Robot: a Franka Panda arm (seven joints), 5 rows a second.
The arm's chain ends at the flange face. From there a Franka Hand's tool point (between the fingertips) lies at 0.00 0.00 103.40 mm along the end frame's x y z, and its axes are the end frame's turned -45 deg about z.
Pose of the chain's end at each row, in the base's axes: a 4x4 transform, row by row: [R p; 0 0 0 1], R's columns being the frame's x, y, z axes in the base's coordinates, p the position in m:
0.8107, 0.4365, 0.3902, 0.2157; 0.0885, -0.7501, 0.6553, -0.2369; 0.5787, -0.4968, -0.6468, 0.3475; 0, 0, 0, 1
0.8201, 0.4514, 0.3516, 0.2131; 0.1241, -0.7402, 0.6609, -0.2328; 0.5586, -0.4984, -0.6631, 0.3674; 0, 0, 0, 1
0.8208, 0.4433, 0.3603, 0.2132; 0.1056, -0.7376, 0.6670, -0.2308; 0.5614, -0.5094, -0.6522, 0.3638; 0, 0, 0, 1
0.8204, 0.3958, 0.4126, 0.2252; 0.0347, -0.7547, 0.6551, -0.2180; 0.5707, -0.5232, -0.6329, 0.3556; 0, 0, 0, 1
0.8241, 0.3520, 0.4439, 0.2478; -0.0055, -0.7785, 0.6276, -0.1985; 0.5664, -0.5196, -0.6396, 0.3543; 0, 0, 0, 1
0.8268, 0.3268, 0.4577, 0.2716; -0.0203, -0.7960, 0.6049, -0.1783; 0.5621, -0.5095, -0.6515, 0.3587; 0, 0, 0, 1
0.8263, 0.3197, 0.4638, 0.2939; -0.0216, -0.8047, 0.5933, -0.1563; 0.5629, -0.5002, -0.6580, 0.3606; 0, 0, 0, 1
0.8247, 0.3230, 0.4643, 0.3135; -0.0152, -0.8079, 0.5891, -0.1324; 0.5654, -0.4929, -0.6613, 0.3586; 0, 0, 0, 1
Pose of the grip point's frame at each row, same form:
0.2646, 0.8819, 0.3902, 0.2560; 0.5930, -0.4678, 0.6553, -0.1691; 0.7605, 0.0579, -0.6468, 0.2806; 0, 0, 0, 1
0.2607, 0.8991, 0.3516, 0.2495; 0.6112, -0.4356, 0.6609, -0.1645; 0.7474, 0.0426, -0.6631, 0.2988; 0, 0, 0, 1
0.2669, 0.8939, 0.3603, 0.2505; 0.5962, -0.4469, 0.6670, -0.1618; 0.7572, 0.0368, -0.6522, 0.2964; 0, 0, 0, 1
0.3002, 0.8600, 0.4126, 0.2679; 0.5582, -0.5091, 0.6551, -0.1503; 0.7735, 0.0336, -0.6329, 0.2902; 0, 0, 0, 1
0.3338, 0.8316, 0.4439, 0.2937; 0.5466, -0.5544, 0.6276, -0.1336; 0.7679, 0.0331, -0.6396, 0.2882; 0, 0, 0, 1
0.3536, 0.8157, 0.4577, 0.3189; 0.5485, -0.5772, 0.6049, -0.1158; 0.7577, 0.0372, -0.6515, 0.2913; 0, 0, 0, 1
0.3582, 0.8103, 0.4638, 0.3419; 0.5537, -0.5843, 0.5933, -0.0950; 0.7517, 0.0443, -0.6580, 0.2926; 0, 0, 0, 1
0.3548, 0.8115, 0.4643, 0.3615; 0.5605, -0.5820, 0.5891, -0.0715; 0.7483, 0.0513, -0.6613, 0.2902; 0, 0, 0, 1

